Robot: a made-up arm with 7 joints.
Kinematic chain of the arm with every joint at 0, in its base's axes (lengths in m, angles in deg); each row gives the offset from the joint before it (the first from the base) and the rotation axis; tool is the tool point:
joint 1: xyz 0 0.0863 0 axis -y
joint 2: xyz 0 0.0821 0 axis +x
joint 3: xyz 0 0 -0.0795 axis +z
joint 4: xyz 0 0 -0.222 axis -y
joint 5: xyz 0 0 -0.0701 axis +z
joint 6: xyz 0 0 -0.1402 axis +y
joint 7: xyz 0 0 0 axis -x
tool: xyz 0 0 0
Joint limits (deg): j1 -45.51..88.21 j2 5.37..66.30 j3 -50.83..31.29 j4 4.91..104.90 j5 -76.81..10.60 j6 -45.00..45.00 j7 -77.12..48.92
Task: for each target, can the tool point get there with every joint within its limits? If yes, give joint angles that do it. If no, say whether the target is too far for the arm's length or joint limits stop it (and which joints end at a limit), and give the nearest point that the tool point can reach.
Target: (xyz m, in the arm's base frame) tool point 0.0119 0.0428 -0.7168
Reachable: no: too far | nearest point 0.0082 0.1396 -0.4969 | short by 0.240 m
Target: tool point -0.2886 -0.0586 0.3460
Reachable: no: joint limits stop it (at a limit: joint 1, joint 2, joint 4) | nearest point 0.2613 0.0890 0.1671 | short by 0.597 m
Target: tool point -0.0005 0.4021 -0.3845
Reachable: yes | joints -20.77 48.62 -40.34 57.94 -12.06 24.20 -46.32
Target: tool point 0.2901 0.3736 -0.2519
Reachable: yes | joints 19.75 27.52 8.23 64.51 -31.93 3.86 5.01
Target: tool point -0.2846 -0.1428 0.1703
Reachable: no: joint limits stop it (at a limit: joint 1, joint 2, joint 3, joint 4) | nearest point -0.0963 0.0347 -0.2745 | short by 0.515 m
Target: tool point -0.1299 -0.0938 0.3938
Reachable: no: joint limits stop it (at a limit: joint 1, joint 2, joint 4) | nearest point 0.2618 0.0830 0.1634 | short by 0.488 m
